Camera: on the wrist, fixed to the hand. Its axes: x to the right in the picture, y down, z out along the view.
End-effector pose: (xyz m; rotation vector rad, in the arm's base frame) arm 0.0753 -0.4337 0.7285 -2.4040 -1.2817 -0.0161
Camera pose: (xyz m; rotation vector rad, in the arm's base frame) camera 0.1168 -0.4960 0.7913 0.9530 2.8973 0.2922
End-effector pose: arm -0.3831 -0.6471 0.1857 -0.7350 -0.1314 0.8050
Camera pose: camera -0.3846 -0.6848 0.0956 -0.5681 -0.9665 -0.6144
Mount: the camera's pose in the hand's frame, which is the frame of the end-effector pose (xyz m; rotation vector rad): -0.0128 0.0415 -0.0875 -0.3040 -0.2969 -1.5454
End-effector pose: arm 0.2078 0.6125 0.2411 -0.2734 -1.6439 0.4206
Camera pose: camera 0.2932 0.6543 0.2188 0.8667 -1.7145 -0.9948
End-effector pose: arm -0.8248 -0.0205 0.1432 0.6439 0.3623 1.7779
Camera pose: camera -0.9066 -0.0381 0.0927 0.2154 0.2381 0.2337
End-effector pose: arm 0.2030 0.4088 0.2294 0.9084 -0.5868 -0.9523
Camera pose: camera 0.2819 0.4656 0.2199 0.8614 0.1656 -2.5041
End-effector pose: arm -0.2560 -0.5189 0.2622 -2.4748 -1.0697 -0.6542
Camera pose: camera -0.2561 -0.5965 0.3215 1.1254 2.4104 0.6214
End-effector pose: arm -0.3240 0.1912 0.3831 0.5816 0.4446 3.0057
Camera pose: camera -0.3444 0.1265 0.3128 0.3457 0.2080 1.4372
